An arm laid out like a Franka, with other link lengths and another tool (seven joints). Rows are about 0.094 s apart.
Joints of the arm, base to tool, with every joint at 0 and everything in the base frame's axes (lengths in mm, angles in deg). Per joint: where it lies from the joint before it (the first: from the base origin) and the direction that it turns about. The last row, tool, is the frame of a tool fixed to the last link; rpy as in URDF.
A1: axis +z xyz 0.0 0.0 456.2
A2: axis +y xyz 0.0 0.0 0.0
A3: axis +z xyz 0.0 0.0 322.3
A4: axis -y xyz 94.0 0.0 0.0
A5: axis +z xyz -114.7 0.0 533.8
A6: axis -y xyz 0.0 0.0 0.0
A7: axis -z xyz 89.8 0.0 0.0
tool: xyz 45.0 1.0 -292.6 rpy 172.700 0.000 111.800
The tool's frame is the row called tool.
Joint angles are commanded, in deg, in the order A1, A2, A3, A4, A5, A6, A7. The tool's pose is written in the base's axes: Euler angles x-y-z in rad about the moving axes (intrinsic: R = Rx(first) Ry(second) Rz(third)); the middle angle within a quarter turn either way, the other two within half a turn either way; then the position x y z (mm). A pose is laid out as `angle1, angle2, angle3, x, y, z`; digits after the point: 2 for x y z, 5 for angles.
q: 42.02 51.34 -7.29 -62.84 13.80 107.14 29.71
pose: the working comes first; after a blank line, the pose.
Where each joint sits with the arm in this pose, in the base's axes (m; each line is computed from the numbers above, not from the rounded line before):
A1: 0.0000 0.0000 0.4562
A2: 0.0000 0.0000 0.4562
A3: 0.1870 0.1685 0.6575
A4: 0.2382 0.1986 0.5847
A5: 0.6692 0.5148 0.4734
A6: 0.6692 0.5148 0.4734
A7: 0.7443 0.5629 0.4627
the tool: 0.7403 0.5774 0.1671

-3.05031, -0.04925, -1.98710, 740.31, 577.35, 167.06
